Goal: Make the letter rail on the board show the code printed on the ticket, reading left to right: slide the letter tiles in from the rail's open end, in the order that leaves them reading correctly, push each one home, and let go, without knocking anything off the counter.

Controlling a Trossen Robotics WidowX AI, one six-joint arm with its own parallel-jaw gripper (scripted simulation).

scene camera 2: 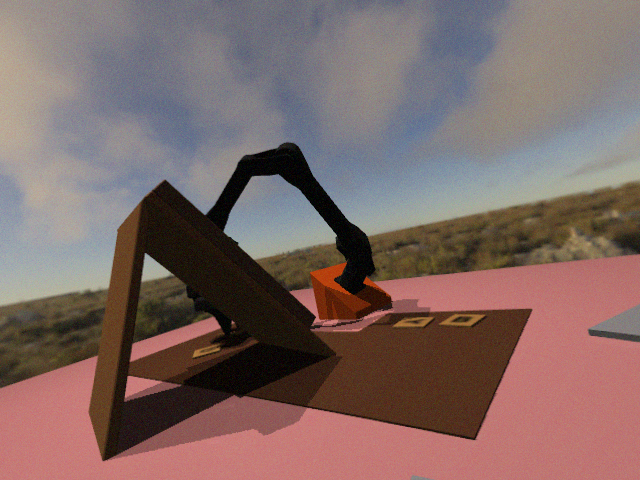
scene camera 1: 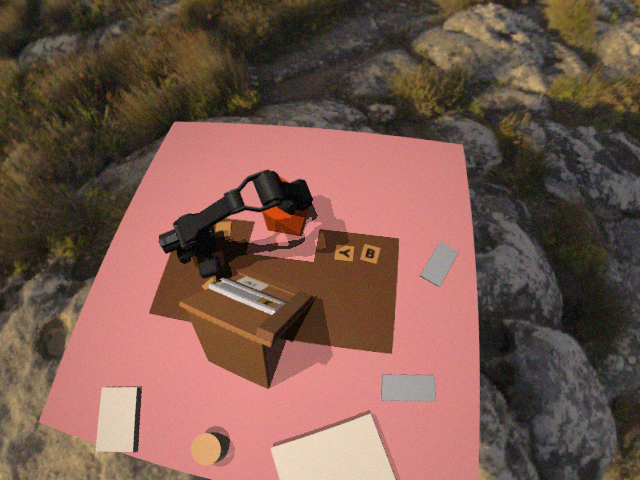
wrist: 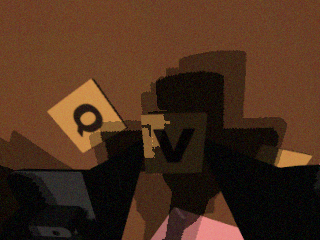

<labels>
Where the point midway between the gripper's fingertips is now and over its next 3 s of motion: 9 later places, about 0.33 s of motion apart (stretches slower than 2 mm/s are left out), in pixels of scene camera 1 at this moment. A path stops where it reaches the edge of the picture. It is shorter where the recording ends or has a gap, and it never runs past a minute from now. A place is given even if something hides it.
My gripper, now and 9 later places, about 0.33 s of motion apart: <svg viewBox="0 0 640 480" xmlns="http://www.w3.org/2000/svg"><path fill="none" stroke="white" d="M214 260L214 259L214 259L210 261L202 265L193 269L189 271L187 271L188 271L189 271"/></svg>
</labels>
